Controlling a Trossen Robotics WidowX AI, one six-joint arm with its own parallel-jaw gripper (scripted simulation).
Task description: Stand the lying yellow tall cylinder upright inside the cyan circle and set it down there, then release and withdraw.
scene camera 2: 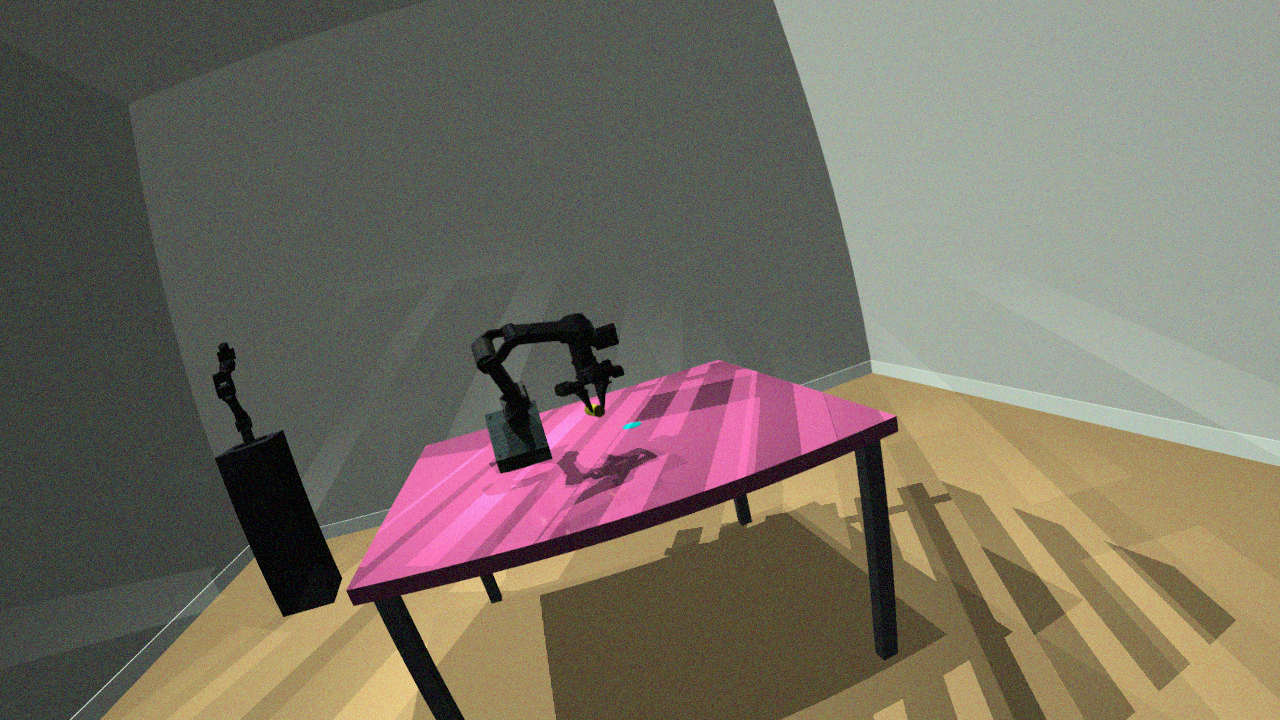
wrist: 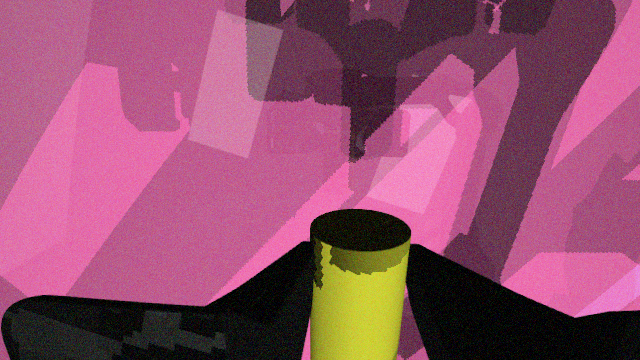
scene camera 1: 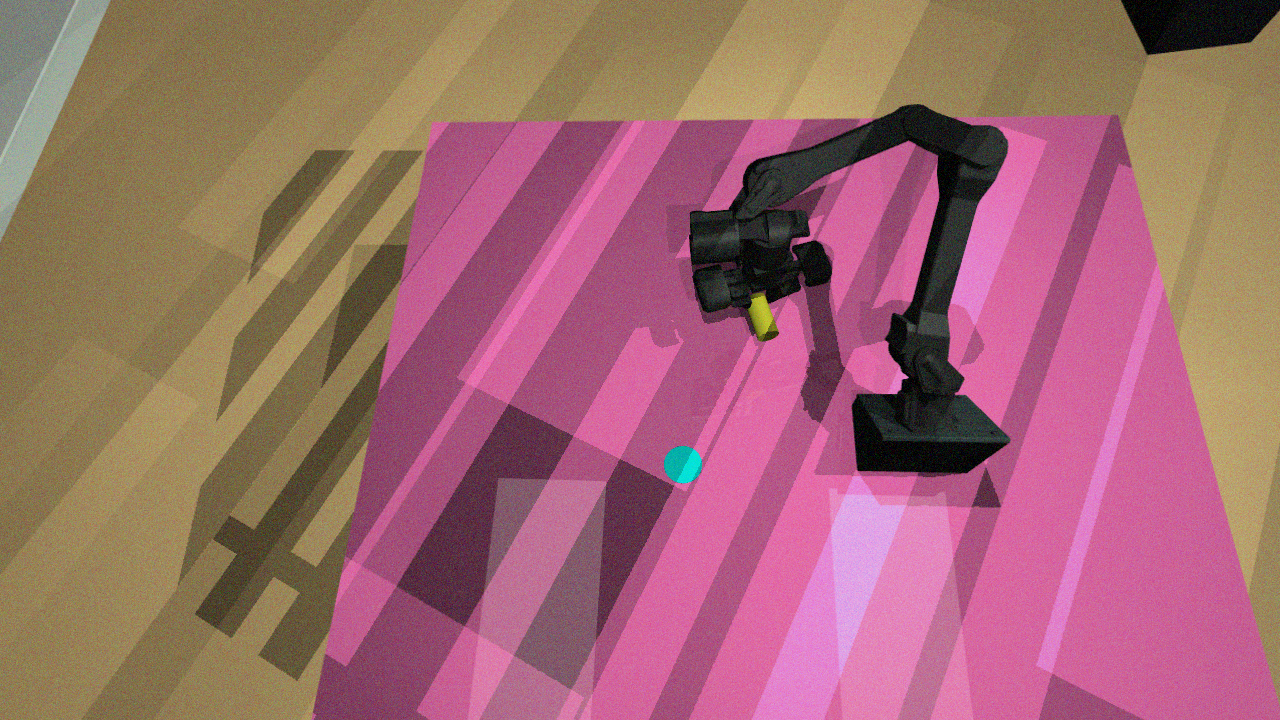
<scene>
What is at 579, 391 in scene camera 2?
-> My gripper.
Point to a yellow tall cylinder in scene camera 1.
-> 759, 312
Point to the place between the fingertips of my gripper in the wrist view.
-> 359, 255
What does my gripper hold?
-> A yellow tall cylinder.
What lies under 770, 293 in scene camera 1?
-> My gripper.
</scene>
